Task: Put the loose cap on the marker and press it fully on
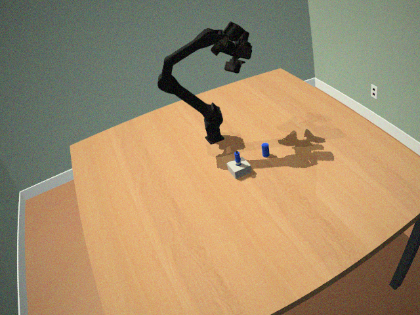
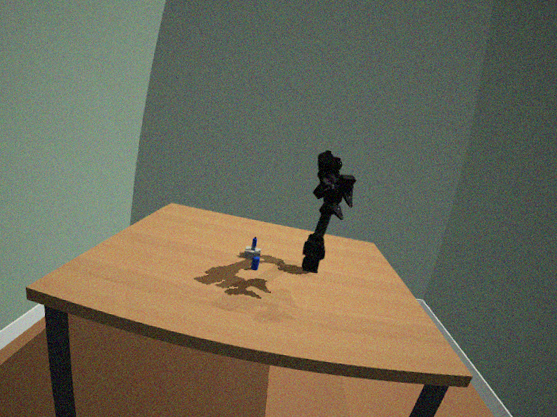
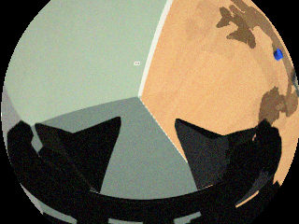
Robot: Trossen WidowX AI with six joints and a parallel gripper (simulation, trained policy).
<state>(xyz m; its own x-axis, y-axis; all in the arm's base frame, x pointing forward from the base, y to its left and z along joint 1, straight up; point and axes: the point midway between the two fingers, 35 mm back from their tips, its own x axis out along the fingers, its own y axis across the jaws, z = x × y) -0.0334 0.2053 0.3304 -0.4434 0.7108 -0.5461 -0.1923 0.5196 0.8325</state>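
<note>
My gripper tip is 290 mm above the blue cap, 280 mm short of it and 110 mm to the left of it. From my gripper tip the other things lie so: blue marker (300 mm ahead, 240 mm to the right, 240 mm below).
</note>
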